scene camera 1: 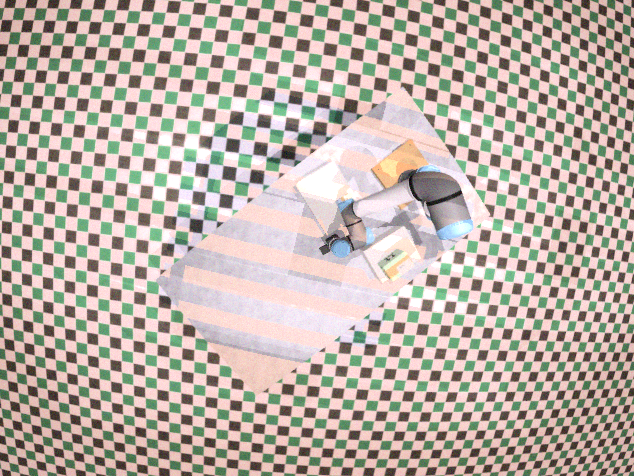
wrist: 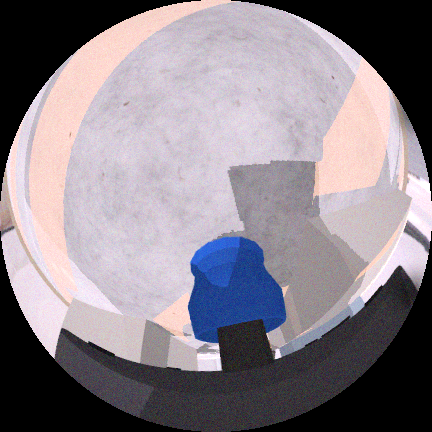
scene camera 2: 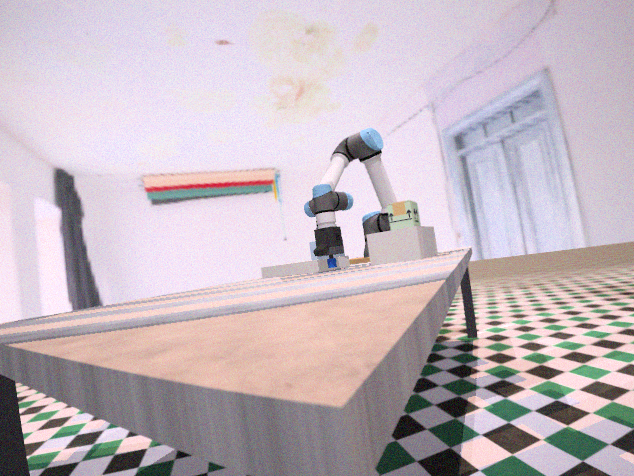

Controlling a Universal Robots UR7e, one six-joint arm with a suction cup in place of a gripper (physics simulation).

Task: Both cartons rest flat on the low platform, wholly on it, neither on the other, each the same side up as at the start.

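Frame: origin at the arm's base, x ahead, y left, z up, level; millimetres.
Seen in the pictures: hand at its tool point: (wrist: pixel 227 267) (scene camera 2: pixel 332 267).
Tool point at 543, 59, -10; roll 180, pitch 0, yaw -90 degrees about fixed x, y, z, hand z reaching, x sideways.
A point is followed by its place in that frame, as x, y, z.
The low platform (scene camera 1: pixel 318 182) {448, -258, 24} (scene camera 2: pixel 289 268) {555, -147, 5} (wrist: pixel 357 220) {553, -32, -5} is a pale grey slab. The light blue carton (scene camera 2: pixel 313 250) {422, -110, 68} (wrist: pixel 357 306) {424, -110, 38} shows as a sliver behind the gripper, at platform level. The arm hides most of it, so how it rests cannot be told. The pale green carton (scene camera 1: pixel 394 263) {352, 270, 200} (scene camera 2: pixel 404 215) {403, 318, 145}, with black arrows and orange tape, sits upright on a taller grey block (scene camera 1: pixel 399 240) {245, 217, 96} (scene camera 2: pixel 402 244) {436, 305, 38} (wrist: pixel 110 332) {437, 221, 12}. My gripper (scene camera 2: pixel 331 262) (wrist: pixel 227 255), a blue suction cup, points down low over the striped table beside the platform's end. Its suction is on, with no carton on it.
An orange board (scene camera 1: pixel 399 166) {9, -112, 0} (scene camera 2: pixel 359 260) {135, -42, -10} lies near the arm's base. The taller block stands near one long edge of the striped table (scene camera 1: pixel 245 307) {1158, 123, -24} (scene camera 2: pixel 245 333) {1339, 486, -24}. The arm reaches between the board and the block.
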